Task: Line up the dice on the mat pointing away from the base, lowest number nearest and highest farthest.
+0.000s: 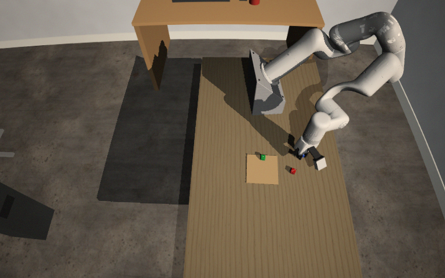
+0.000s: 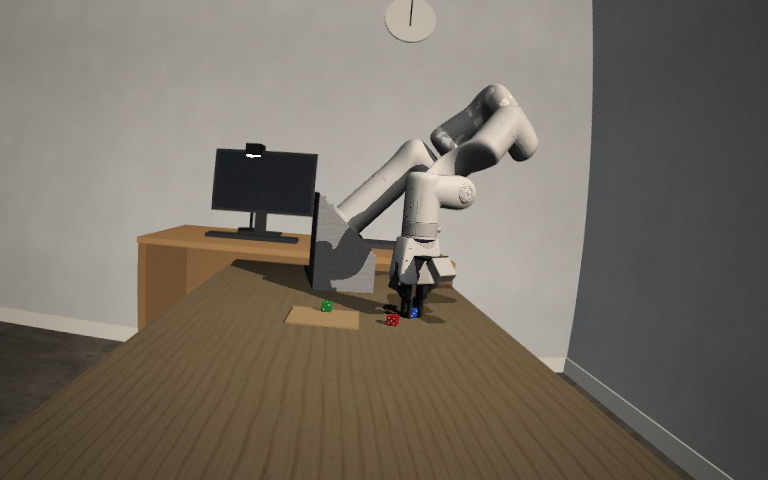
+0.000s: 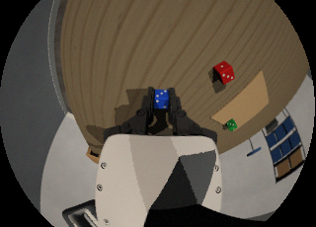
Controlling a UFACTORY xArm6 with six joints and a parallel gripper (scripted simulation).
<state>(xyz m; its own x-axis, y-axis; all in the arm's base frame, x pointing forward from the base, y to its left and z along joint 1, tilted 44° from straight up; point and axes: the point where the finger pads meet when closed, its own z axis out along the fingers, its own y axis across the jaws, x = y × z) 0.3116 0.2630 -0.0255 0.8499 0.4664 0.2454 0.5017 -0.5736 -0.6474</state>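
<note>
The blue die is 1 cm below my hand. Round my hand: red die: 8 cm ahead, 4 cm to the right, 1 cm below; then green die: 3 cm ahead, 18 cm to the right, 1 cm below; then tan mat: 8 cm ahead, 18 cm to the right, 2 cm below.
</note>
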